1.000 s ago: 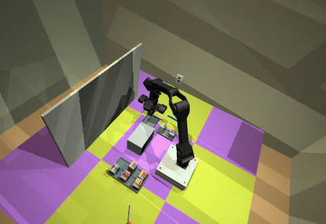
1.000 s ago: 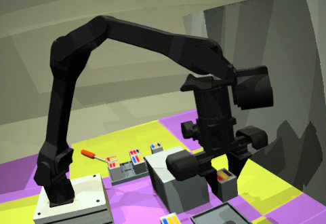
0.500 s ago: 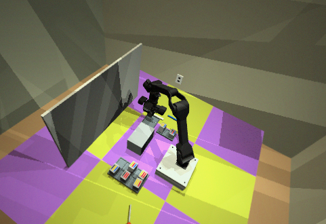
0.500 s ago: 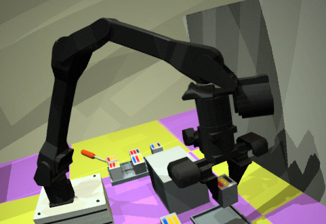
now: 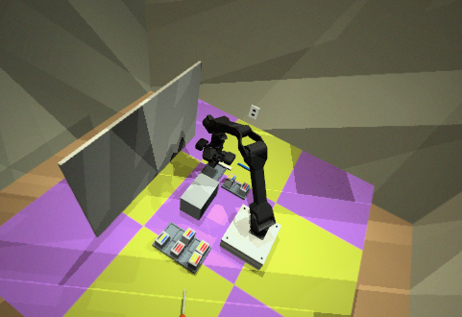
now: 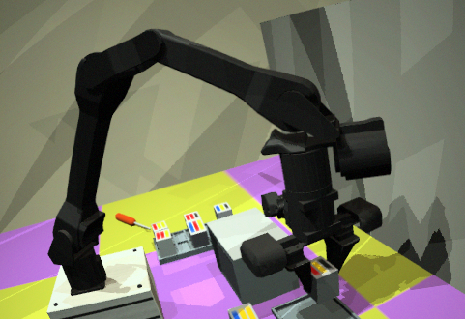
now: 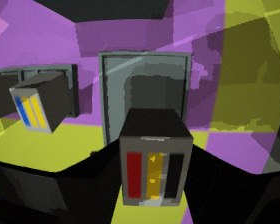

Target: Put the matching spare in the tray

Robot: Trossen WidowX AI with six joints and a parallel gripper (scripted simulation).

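Now: gripper tip 1 cm past the flat grey tray and 7 cm above it. The rest, counted from my gripper tip: small rack: 15 cm behind, 2 cm to the left, 6 cm below; then mounted unit: 4 cm behind, 19 cm to the left, 2 cm below; then grey spare: 2 cm above.
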